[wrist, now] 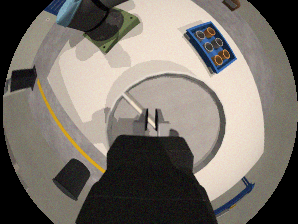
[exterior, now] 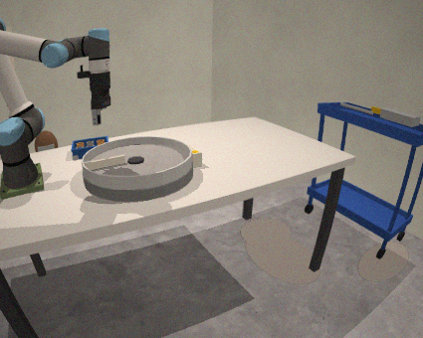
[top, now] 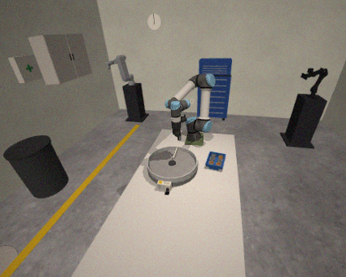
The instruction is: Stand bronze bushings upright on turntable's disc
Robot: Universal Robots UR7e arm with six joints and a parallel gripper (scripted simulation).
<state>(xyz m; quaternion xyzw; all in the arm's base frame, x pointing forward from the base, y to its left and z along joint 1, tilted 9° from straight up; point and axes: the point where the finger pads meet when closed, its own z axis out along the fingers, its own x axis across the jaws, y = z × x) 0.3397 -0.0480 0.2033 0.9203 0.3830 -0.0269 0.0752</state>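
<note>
My hand is 320 mm to the right of the blue crate and 200 mm above it. From my hand the other things lie so: grey turntable: 170 mm below, 130 mm ahead, 40 mm to the right.
</note>
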